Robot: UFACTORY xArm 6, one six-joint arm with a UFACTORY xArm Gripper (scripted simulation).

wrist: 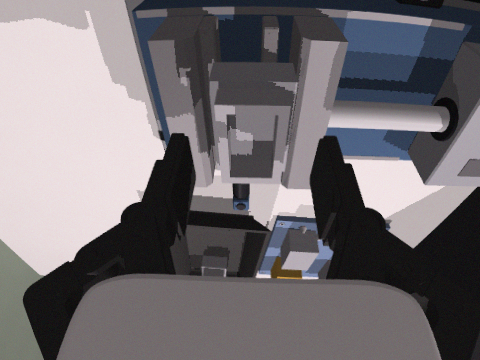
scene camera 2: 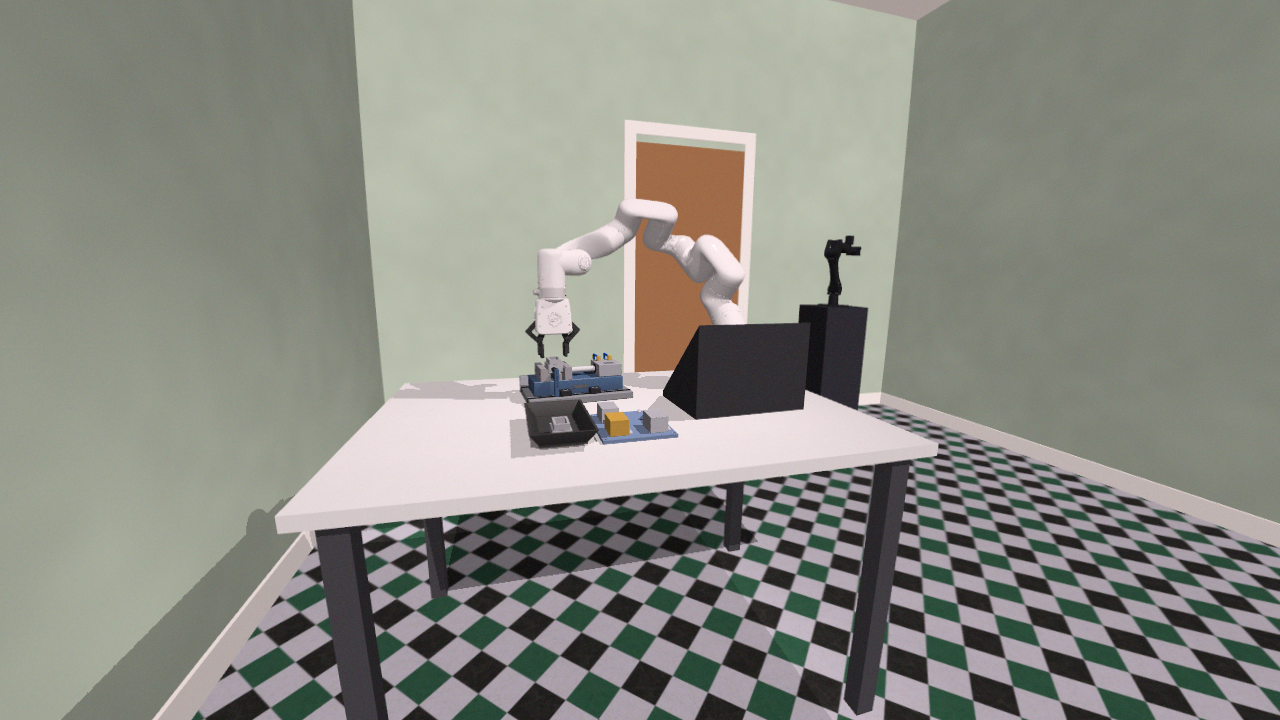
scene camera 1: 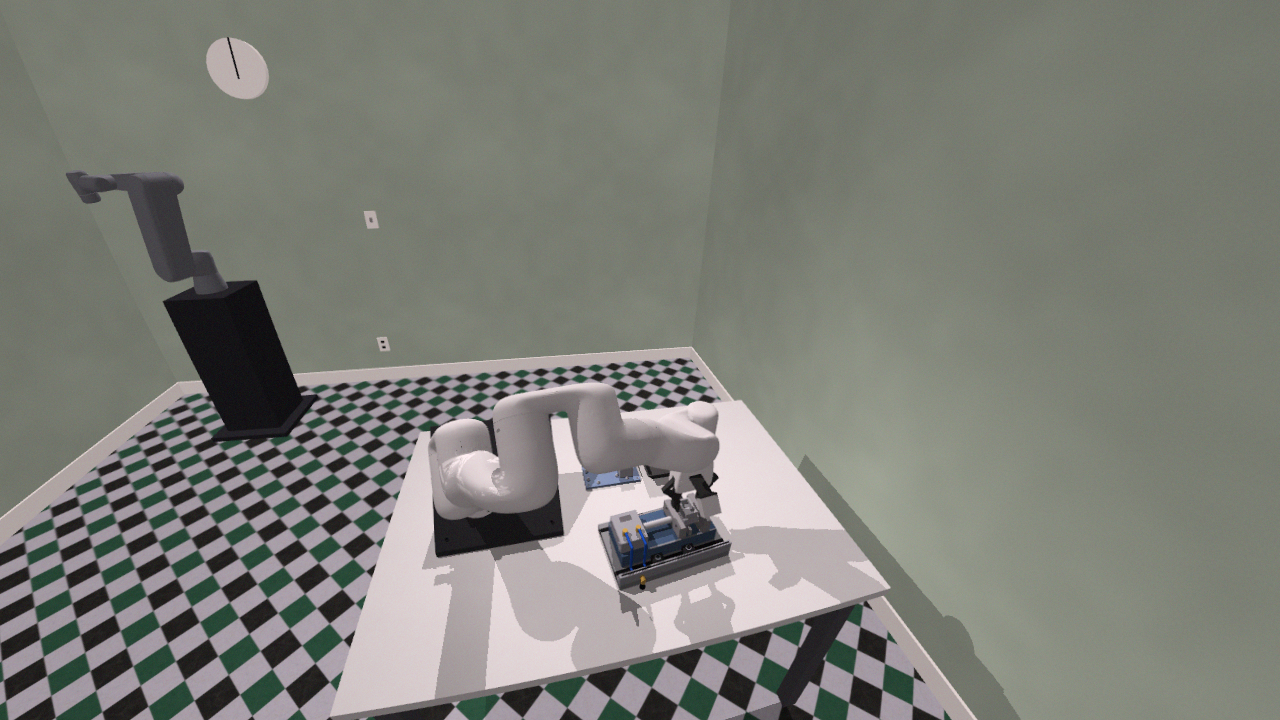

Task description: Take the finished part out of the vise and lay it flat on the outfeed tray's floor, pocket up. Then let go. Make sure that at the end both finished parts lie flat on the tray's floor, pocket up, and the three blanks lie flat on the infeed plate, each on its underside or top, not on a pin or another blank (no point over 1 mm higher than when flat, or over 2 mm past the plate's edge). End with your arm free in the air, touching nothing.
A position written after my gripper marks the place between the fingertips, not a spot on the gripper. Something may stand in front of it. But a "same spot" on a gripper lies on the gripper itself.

Labels:
my gripper: wrist; scene camera 2 553,356; scene camera 1
same spot on my gripper: (wrist: 50,302) = (scene camera 1: 715,478)

